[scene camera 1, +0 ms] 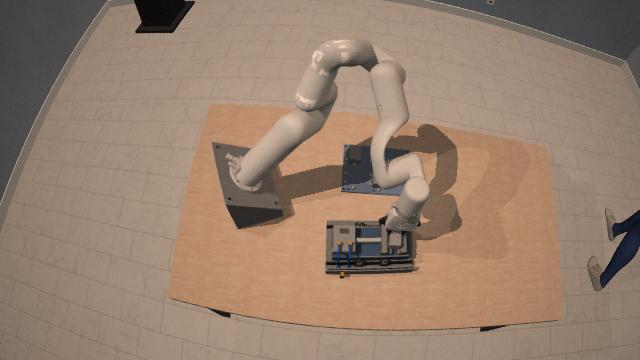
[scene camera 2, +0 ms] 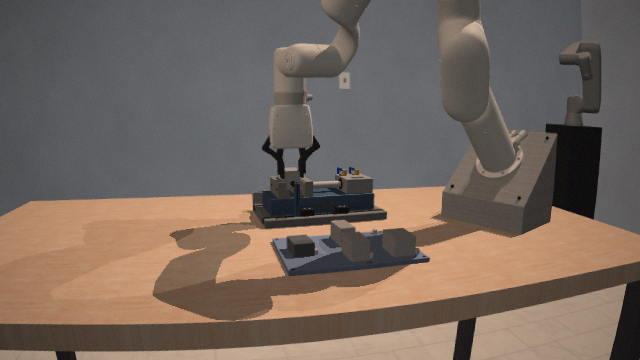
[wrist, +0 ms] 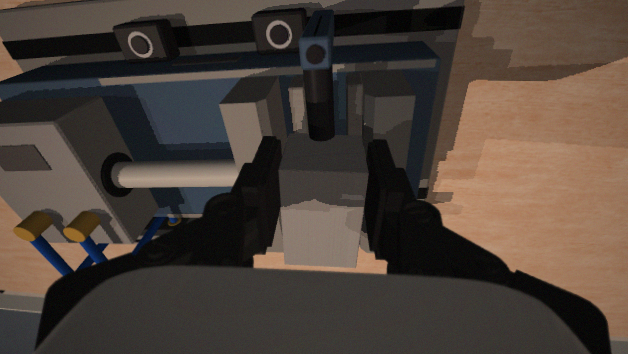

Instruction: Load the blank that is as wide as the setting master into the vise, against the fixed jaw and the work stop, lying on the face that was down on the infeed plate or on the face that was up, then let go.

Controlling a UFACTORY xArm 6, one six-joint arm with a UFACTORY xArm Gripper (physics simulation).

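Places are measured from the arm's base along level axes (x ahead, y left, z up), in metres.
Pixels of known places: gripper, fingertip midpoint: (scene camera 1: 395, 231) (scene camera 2: 291, 177) (wrist: 323, 165); arm's base at its link origin: (scene camera 1: 244, 175) (scene camera 2: 500, 161).
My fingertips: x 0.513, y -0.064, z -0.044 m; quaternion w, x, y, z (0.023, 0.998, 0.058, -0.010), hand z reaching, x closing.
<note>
For each thing: its top centre in the pictures, then the offset to it from my fingertips. "pt": a spot on its surface instead.
- blank at its top centre: (wrist: 320, 229) (scene camera 2: 290, 169) (scene camera 1: 395, 236) dx +0.003, dy -0.025, dz +0.016 m
- work stop's dark rod at its top centre: (wrist: 318, 107) dx -0.006, dy +0.024, dz -0.008 m
- darker block at its top centre: (scene camera 2: 300, 239) dx -0.004, dy +0.272, dz -0.071 m
- blue infeed plate at its top centre: (scene camera 2: 346, 248) (scene camera 1: 377, 169) dx -0.092, dy +0.258, dz -0.096 m
- vise's rod at its top centre: (wrist: 177, 181) (scene camera 2: 324, 181) (scene camera 1: 368, 239) dx -0.082, dy -0.038, dz -0.018 m
- grey housing at a spot on its surface: (wrist: 30, 165) (scene camera 2: 354, 177) pt dx -0.158, dy -0.032, dz -0.007 m
My gripper (scene camera 2: 291, 173) (wrist: 323, 165) points down over the vise and is shut on a grey block, the blank (scene camera 1: 395, 240) (scene camera 2: 291, 176) (wrist: 322, 187). The blank sits between the movable jaw (scene camera 2: 306, 187) (wrist: 241, 117) and the fixed jaw (scene camera 2: 278, 187) (wrist: 391, 112), its upper part above them. The work stop's dark rod (wrist: 321, 117) reaches the blank's end in the wrist view. Whether the blank touches the fixed jaw or rests on the vise bottom is hidden. A darker block (scene camera 2: 300, 246), possibly the setting master, stands on the blue infeed plate (scene camera 2: 320, 267) (scene camera 1: 350, 175).
Three grey blocks (scene camera 2: 343, 232) (scene camera 2: 356, 246) (scene camera 2: 399, 242) stand on the infeed plate. The vise's rod (scene camera 1: 369, 240) (wrist: 177, 174) runs from a grey housing (scene camera 2: 356, 184) (wrist: 30, 165) to the movable jaw. Blue hoses with yellow ends (wrist: 33, 226) are on the housing side.
</note>
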